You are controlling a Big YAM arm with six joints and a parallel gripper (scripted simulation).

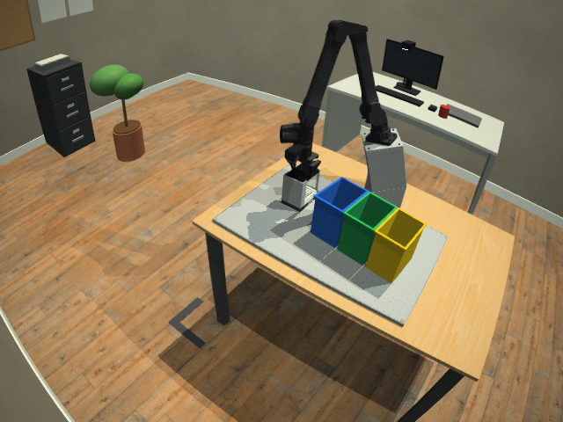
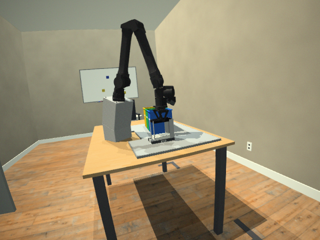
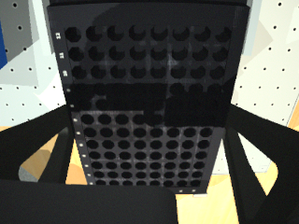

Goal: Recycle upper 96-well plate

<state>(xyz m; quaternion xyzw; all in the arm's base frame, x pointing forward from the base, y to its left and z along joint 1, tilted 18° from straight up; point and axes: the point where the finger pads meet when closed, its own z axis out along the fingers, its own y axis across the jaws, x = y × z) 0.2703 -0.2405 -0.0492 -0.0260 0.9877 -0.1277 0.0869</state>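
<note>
Now: hand 11 cm above the white plate. From my hand the other things lie so: dark 96-well plate (right at my hand); blue bin (6 cm ahead, 22 cm to the left, 5 cm below); green bin (7 cm ahead, 35 cm to the left, 5 cm below).
</note>
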